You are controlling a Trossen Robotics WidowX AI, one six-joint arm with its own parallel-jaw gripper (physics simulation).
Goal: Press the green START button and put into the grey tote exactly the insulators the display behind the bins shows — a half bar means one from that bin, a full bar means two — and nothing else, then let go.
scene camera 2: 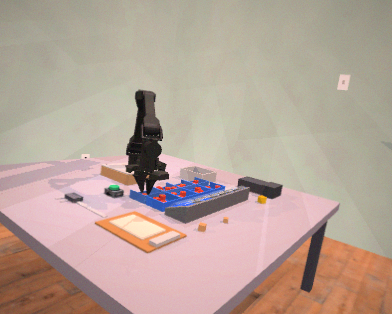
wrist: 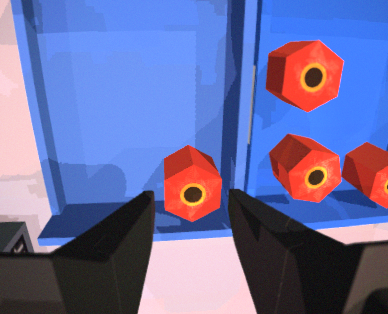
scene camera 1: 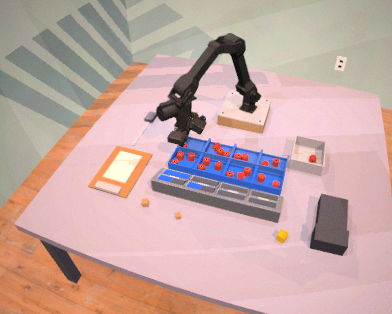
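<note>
My gripper (scene camera 2: pixel 145 193) (wrist: pixel 191 199) is partly open and points down over the back-left bin. Its fingertips appear either side of a red hex insulator (scene camera 1: pixel 185 145) (wrist: pixel 192 180), without gripping it. The insulator stands near that bin's robot-side wall. Other red insulators lie in the blue bins (scene camera 1: pixel 285 172) (scene camera 2: pixel 150 202) (wrist: pixel 245 100). The grey display (scene camera 1: pixel 215 201) (scene camera 2: pixel 207 207) shows blue bars in its two leftmost windows; the leftmost has more blue. The grey tote (scene camera 1: pixel 306 166) (scene camera 2: pixel 192 176) holds one red insulator (scene camera 1: pixel 312 158). The green START button (scene camera 2: pixel 114 188) stands beside the bins; the arm hides it in scene camera 1.
An orange-bordered board (scene camera 1: pixel 141 170) (scene camera 2: pixel 107 228) lies left of the display. Two small orange cubes (scene camera 1: pixel 145 202) (scene camera 1: pixel 178 215) and a yellow cube (scene camera 1: pixel 282 236) (scene camera 2: pixel 262 199) lie in front. A black block (scene camera 1: pixel 331 220) (scene camera 2: pixel 260 187) stands at the right. A dark-handled tool (scene camera 1: pixel 150 117) (scene camera 2: pixel 74 197) lies beyond the board.
</note>
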